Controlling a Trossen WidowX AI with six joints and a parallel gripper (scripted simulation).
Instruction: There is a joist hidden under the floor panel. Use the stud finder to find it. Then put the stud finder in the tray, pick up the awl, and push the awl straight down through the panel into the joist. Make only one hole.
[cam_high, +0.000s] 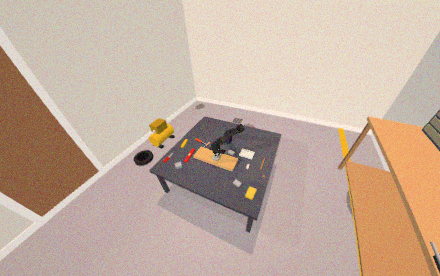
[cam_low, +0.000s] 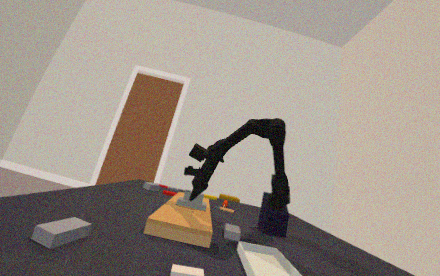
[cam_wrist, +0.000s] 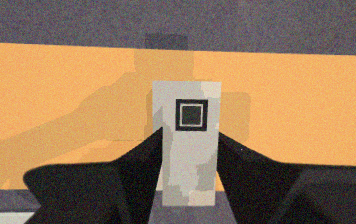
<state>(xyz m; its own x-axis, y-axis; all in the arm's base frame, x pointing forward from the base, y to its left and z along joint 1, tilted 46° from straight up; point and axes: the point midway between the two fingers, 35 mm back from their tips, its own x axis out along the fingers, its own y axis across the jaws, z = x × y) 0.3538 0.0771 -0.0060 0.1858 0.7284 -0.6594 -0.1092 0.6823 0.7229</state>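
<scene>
Now: gripper tip 28 cm to the right of the white tray, 26 cm past it and 5 cm above it. Also, from my gripper tip: grey stud finder 2 cm above; square light 3 cm above, 2 cm ahead; awl 27 cm to the right, 14 cm behind, 6 cm below.
</scene>
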